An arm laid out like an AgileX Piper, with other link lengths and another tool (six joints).
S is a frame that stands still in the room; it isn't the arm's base.
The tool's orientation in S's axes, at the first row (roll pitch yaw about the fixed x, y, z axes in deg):
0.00, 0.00, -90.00
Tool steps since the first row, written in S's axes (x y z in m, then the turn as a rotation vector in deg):
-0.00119, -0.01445, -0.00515, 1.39, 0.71, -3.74
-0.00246, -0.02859, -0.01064, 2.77, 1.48, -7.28
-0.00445, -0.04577, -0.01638, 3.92, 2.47, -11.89
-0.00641, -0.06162, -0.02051, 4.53, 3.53, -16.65
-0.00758, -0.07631, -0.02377, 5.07, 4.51, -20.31
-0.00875, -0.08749, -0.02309, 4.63, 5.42, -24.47
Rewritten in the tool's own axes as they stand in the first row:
0.01445, -0.00119, -0.00515, -0.71, 1.39, -3.74
0.02859, -0.00246, -0.01064, -1.48, 2.77, -7.28
0.04577, -0.00445, -0.01638, -2.47, 3.92, -11.89
0.06162, -0.00641, -0.02051, -3.53, 4.53, -16.65
0.07631, -0.00758, -0.02377, -4.51, 5.07, -20.31
0.08749, -0.00875, -0.02309, -5.42, 4.63, -24.47

